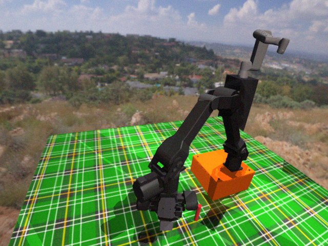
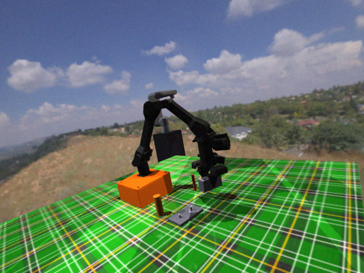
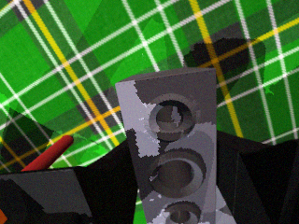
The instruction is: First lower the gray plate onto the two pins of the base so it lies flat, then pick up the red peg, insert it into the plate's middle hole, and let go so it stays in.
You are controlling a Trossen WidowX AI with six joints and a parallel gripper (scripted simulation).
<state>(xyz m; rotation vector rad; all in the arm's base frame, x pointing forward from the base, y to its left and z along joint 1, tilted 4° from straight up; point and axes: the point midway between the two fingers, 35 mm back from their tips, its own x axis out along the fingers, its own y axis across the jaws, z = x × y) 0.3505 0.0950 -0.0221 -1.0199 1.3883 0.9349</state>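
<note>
The dark gray base is 170 mm to the right of my gripper tip and 40 mm below it. Also, from my gripper tip: gray plate 30 mm above; short brown post 100 mm behind, 210 mm to the right, 10 mm below; red peg 120 mm behind, 20 mm to the left, 10 mm below.
</note>
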